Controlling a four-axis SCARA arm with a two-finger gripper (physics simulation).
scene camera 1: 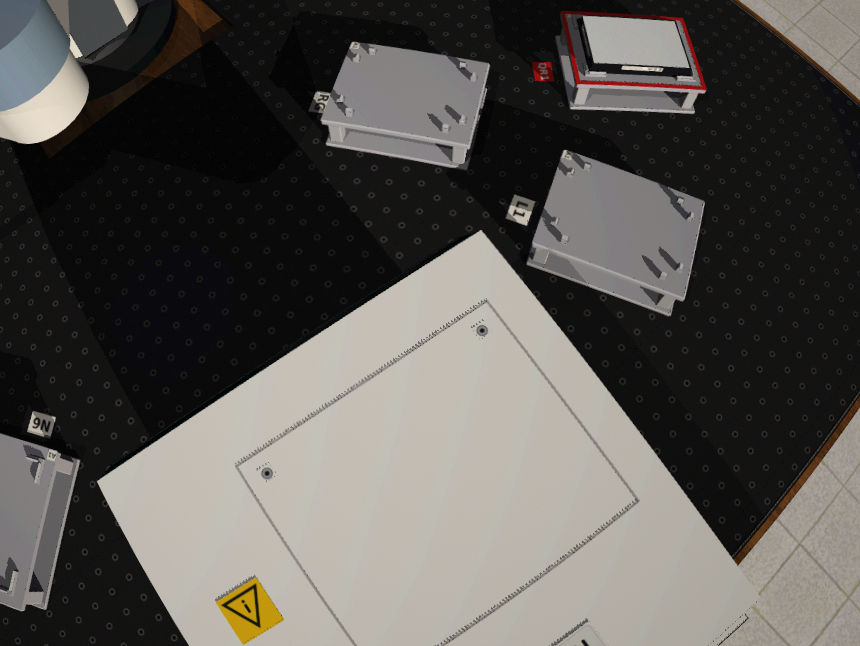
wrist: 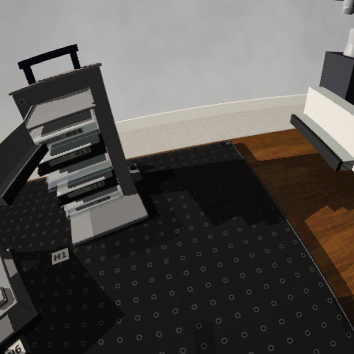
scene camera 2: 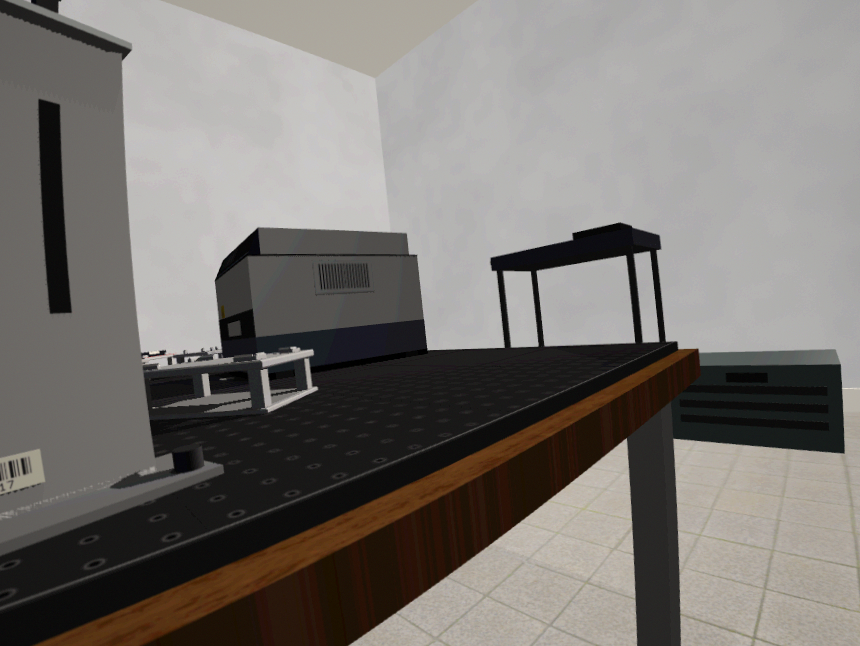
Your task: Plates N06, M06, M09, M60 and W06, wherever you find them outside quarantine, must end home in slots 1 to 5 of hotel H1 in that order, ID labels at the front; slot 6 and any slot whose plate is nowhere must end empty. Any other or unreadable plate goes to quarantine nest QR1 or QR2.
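Seen in the pictures: gripper, fingertip midpoint: (wrist: 162, 114); arm's base at its link origin: (scene camera 1: 95, 36).
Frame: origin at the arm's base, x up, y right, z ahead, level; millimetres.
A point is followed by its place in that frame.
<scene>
Hotel H1 (wrist: 111, 140) {x 122, y 629, z 282 mm} stands at the left in the wrist view; its grey back panel (scene camera 2: 83, 278) {x 122, y 634, z 388 mm} fills the left of scene camera 2. Several plates are stacked in it, clear ones (wrist: 67, 132) {x 213, y 495, z 297 mm} and black ones (wrist: 75, 159) {x 179, y 493, z 300 mm} alternating; their labels are too blurred to read surely. A flat grey piece (wrist: 60, 108) {x 227, y 543, z 314 mm} lies above them. My gripper (wrist: 162, 114) {x 258, y 384, z 200 mm} is open and empty, its fingers at the left and right edges, with the hotel behind the left finger. A black plate with a pale lid (scene camera 1: 636, 41) {x 77, y -465, z 568 mm} sits in red-rimmed nest QR1 (scene camera 1: 639, 86) {x 62, y -424, z 610 mm}. QR2 does not show.
Nests RG (scene camera 1: 410, 90) {x 63, y -215, z 448 mm} and L1 (scene camera 1: 618, 222) {x 63, y -262, z 711 mm} hold no plate. Part of nest N6 (scene camera 1: 20, 507) {x 63, y 376, z 538 mm} shows at the left. A large cream instrument (scene camera 1: 431, 445) {x 264, y 50, z 774 mm} (scene camera 2: 333, 292) {x 150, y 243, z 778 mm} stands on the table. The arm's base (scene camera 1: 41, 76) is at the upper left in scene camera 1.
</scene>
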